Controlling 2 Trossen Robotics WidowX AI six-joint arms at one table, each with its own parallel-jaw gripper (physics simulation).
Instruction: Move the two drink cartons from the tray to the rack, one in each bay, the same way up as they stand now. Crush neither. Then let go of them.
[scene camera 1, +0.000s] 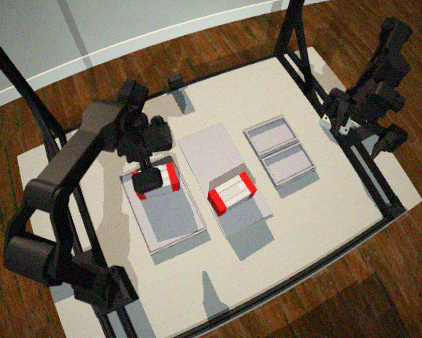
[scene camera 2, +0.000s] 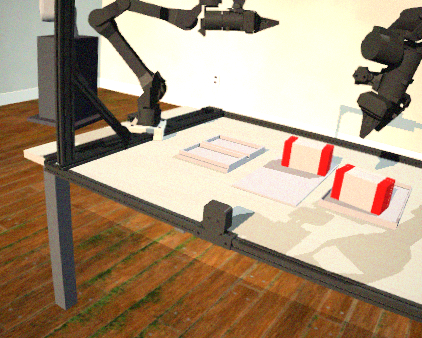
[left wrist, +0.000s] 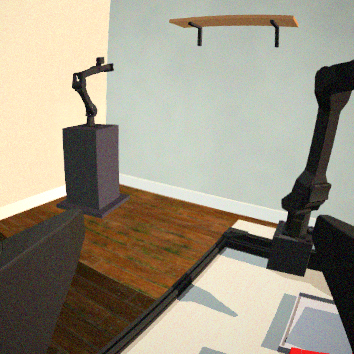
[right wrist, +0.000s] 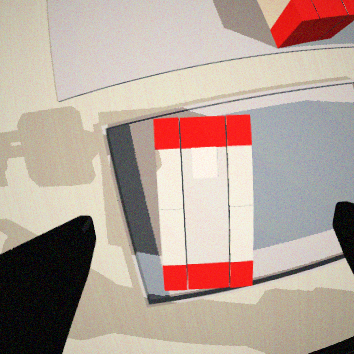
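Seen in the pictures: left gripper, fingertip midpoint: (scene camera 1: 353, 148) (scene camera 2: 277, 22) (left wrist: 203, 225); right gripper, fingertip midpoint: (scene camera 1: 154, 163) (scene camera 2: 369, 134) (right wrist: 218, 222); left arm's base at its link origin: (scene camera 2: 148, 123); right arm's base at its link origin: (scene camera 1: 105, 291) (left wrist: 294, 230).
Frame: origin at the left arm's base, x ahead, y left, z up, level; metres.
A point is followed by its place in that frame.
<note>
One red-and-white drink carton (scene camera 1: 170, 174) {x 0.510, y -0.346, z 0.038 m} (scene camera 2: 358, 191) {x 0.524, y -0.403, z 0.007 m} (right wrist: 205, 204) {x 0.541, y -0.377, z 0.038 m} lies in the grey tray (scene camera 1: 169, 214) {x 0.595, y -0.297, z -0.030 m} (scene camera 2: 344, 206) {x 0.499, y -0.404, z -0.031 m} (right wrist: 119, 175) {x 0.481, y -0.421, z -0.030 m} at the left of scene camera 1. My right gripper (scene camera 1: 147, 182) (scene camera 2: 368, 129) {x 0.532, y -0.370, z 0.130 m} (right wrist: 218, 222) {x 0.532, y -0.370, z 0.130 m} hangs open above it, well clear of its top. The second carton (scene camera 1: 232, 193) {x 0.461, y -0.174, z 0.036 m} (scene camera 2: 307, 155) {x 0.445, y -0.207, z 0.013 m} (right wrist: 309, 21) {x 0.498, y -0.223, z 0.031 m} lies on the flat pale mat (scene camera 1: 206, 147) {x 0.354, y -0.325, z -0.032 m} (scene camera 2: 277, 184) {x 0.358, y -0.310, z -0.032 m} (right wrist: 140, 46) {x 0.406, y -0.325, z -0.032 m} in the middle. The two-bay rack (scene camera 1: 281, 149) {x 0.226, y -0.120, z -0.026 m} (scene camera 2: 220, 147) {x 0.222, y -0.112, z -0.019 m} is empty. My left gripper (scene camera 1: 336, 125) (scene camera 2: 273, 23) {x 0.350, y -0.002, z 0.333 m} (left wrist: 203, 225) {x 0.350, y -0.002, z 0.333 m} is open, high and far from the cartons.
A small black camera block (scene camera 1: 175, 81) {x 0.222, y -0.539, z 0.013 m} (scene camera 2: 217, 216) {x 0.212, y -0.562, z 0.003 m} sits on the table's edge rail. Black frame posts (scene camera 2: 63, 84) {x -0.147, y -0.326, z 0.169 m} stand at the table's corner. The left wrist view shows a dark pedestal (left wrist: 91, 168) and a wall shelf (left wrist: 233, 21).
</note>
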